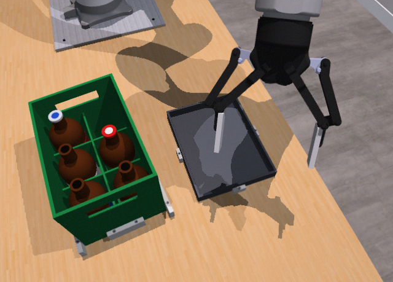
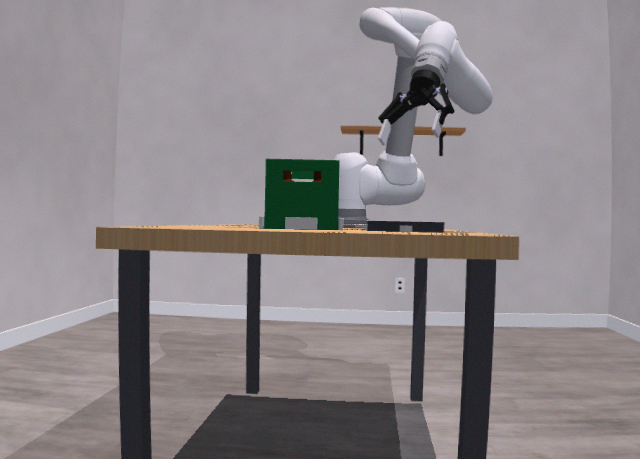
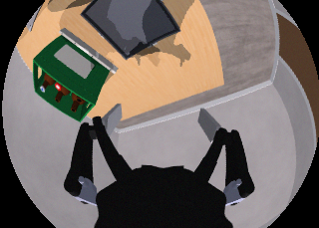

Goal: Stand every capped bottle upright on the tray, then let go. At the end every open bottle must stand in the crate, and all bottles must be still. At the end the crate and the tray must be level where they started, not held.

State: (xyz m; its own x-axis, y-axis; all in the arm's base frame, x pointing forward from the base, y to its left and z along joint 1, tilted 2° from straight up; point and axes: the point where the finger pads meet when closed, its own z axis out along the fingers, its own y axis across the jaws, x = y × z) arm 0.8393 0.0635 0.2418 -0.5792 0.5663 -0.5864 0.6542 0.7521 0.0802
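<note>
Right now the green crate is 250 mm to the right of my hand, 210 mm behind it and 150 mm below it. The rest, counted from my hand: dark tray: 220 mm below, 170 mm behind, 20 mm to the left.
</note>
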